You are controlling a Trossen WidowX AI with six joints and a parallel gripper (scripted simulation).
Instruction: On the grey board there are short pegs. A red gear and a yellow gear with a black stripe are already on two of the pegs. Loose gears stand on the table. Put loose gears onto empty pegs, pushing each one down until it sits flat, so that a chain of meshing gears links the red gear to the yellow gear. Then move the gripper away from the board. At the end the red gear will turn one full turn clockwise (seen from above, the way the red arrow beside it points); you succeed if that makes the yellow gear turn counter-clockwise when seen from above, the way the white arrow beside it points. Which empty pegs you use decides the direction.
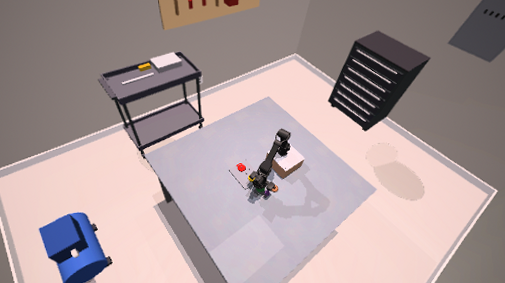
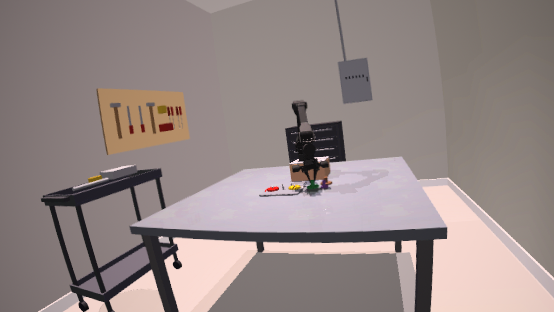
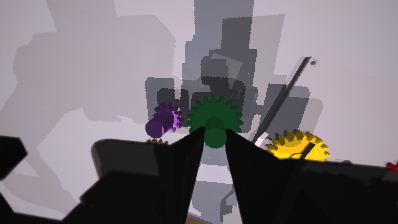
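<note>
My gripper tip is 22 cm to the left of the red gear, 2 cm short of it and 2 cm above it. Round my gripper tip: purple gear (6 cm to the left, 2 cm below, 2 cm behind); then yellow gear (10 cm to the right, 2 cm below); then green gear (1 cm below).
</note>
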